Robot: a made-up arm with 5 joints. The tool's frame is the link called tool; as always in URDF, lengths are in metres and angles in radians. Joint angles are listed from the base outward. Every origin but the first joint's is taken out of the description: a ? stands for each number. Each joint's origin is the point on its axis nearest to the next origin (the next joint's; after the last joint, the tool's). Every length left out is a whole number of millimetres.
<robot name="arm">
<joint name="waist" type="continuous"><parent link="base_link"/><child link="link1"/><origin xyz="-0.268 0.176 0.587" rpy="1.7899 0.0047 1.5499"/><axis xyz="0 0 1"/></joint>
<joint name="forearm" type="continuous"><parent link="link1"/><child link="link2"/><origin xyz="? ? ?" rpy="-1.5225 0.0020 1.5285"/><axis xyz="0 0 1"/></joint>
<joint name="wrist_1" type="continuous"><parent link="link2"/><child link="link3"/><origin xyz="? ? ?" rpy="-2.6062 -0.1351 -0.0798"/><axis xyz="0 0 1"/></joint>
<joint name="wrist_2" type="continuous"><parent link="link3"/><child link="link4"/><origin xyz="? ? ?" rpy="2.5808 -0.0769 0.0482"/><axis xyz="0 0 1"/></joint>
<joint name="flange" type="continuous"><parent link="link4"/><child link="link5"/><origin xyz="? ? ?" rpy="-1.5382 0.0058 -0.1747"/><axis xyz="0 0 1"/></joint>
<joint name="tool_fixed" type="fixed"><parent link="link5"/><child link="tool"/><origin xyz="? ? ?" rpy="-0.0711 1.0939 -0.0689"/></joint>
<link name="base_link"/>
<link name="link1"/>
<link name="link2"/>
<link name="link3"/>
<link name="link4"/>
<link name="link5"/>
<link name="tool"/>
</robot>
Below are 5 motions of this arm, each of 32 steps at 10 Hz.
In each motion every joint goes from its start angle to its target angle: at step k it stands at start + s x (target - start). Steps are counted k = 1, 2, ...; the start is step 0. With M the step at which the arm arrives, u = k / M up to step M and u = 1 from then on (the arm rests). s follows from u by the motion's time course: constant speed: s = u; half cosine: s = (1 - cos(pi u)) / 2; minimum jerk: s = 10 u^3 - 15 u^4 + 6 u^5.
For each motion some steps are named. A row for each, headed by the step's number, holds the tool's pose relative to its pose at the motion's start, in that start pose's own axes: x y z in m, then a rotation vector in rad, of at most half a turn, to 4 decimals.
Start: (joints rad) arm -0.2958 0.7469 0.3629 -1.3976 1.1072
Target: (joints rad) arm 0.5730 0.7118 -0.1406 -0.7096 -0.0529
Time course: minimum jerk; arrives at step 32
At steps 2, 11, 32:
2: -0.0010 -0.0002 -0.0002 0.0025 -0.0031 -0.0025
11: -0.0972 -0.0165 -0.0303 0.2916 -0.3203 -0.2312
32: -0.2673 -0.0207 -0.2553 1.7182 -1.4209 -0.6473

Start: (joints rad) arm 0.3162 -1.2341 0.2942 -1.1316 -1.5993
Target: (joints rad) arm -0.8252 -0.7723 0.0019 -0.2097 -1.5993
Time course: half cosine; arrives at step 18
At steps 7, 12, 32:
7: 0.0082 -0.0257 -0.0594 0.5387 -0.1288 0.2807
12: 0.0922 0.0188 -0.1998 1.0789 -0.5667 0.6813
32: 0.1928 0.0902 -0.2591 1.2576 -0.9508 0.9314

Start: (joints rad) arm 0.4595 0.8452 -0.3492 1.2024 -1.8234
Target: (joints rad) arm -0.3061 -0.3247 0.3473 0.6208 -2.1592
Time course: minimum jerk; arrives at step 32
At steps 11, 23, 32:
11: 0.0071 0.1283 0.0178 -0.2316 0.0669 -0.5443
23: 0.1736 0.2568 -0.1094 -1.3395 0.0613 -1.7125
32: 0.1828 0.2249 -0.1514 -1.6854 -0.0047 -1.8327

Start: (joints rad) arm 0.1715 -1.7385 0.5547 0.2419 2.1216
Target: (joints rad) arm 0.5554 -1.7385 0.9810 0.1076 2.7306
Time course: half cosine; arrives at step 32
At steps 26, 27, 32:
26: -0.1312 0.0929 -0.0677 -0.8566 -0.4675 0.5185
27: -0.1338 0.0944 -0.0704 -0.8821 -0.4796 0.5314
32: -0.1398 0.0977 -0.0767 -0.9422 -0.5077 0.5613

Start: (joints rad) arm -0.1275 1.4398 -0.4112 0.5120 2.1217
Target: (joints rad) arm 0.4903 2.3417 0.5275 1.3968 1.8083
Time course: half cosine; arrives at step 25
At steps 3, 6, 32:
3: 0.0059 0.0134 0.0061 -0.0240 0.0237 -0.0232
6: 0.0243 0.0531 0.0204 -0.0964 0.0877 -0.0887
32: 0.1873 0.4126 -0.0824 -0.9056 0.3293 -0.5264

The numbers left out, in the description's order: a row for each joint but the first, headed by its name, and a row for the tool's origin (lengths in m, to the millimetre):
forearm: 0.204 0.011 0.000
wrist_1: 0.068 0.136 0.000
wrist_2: -0.030 0.142 0.000
flange: 0.042 0.243 0.000
tool: 0.059 0.032 0.000

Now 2 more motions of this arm.
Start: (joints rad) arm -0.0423 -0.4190 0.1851 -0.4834 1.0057
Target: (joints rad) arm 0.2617 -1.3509 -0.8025 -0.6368 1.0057
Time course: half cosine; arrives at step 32
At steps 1, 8, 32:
1: -0.0004 -0.0007 0.0002 0.0017 -0.0009 0.0005
8: -0.0223 -0.0466 0.0115 0.1018 -0.0498 0.0279
32: -0.0585 -0.3161 -0.0031 0.6847 -0.1833 0.1447

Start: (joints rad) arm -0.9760 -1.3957 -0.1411 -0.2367 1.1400
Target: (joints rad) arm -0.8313 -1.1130 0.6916 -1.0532 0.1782
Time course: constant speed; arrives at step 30
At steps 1, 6, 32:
1: 0.0004 -0.0067 0.0024 0.0332 0.0173 0.0264
6: 0.0113 -0.0372 0.0125 0.1902 0.1285 0.1471
32: 0.1864 -0.0550 -0.0240 0.6079 1.0988 0.3367

